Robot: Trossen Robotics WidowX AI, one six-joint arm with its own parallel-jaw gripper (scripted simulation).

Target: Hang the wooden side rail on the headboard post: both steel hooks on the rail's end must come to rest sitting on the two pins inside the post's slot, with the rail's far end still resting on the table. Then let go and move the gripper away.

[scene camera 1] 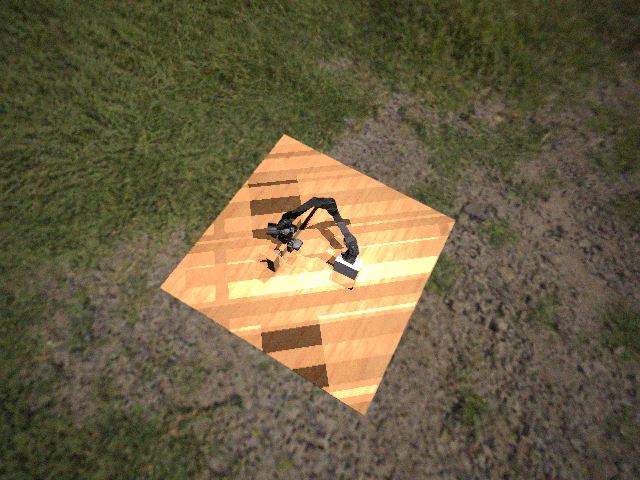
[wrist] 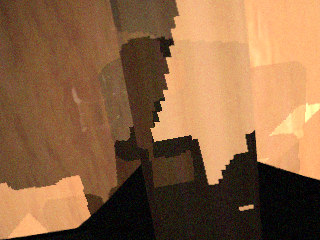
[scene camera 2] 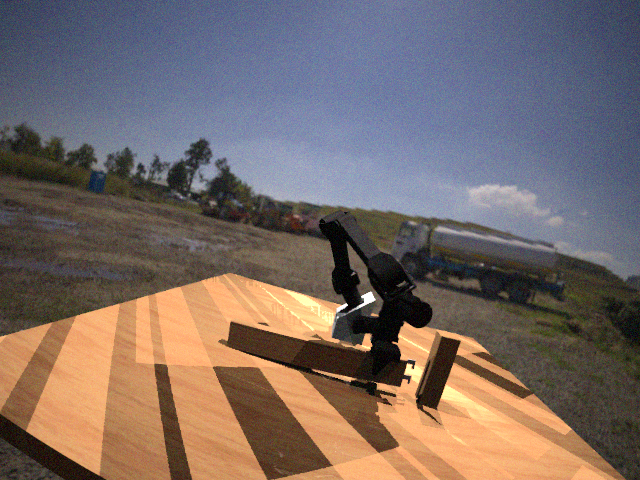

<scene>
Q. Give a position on a wooden side rail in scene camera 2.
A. At 317, 354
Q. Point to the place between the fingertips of the gripper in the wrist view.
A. At 183, 165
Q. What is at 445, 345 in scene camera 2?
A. A headboard post.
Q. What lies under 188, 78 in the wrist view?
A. A wooden side rail.
</scene>
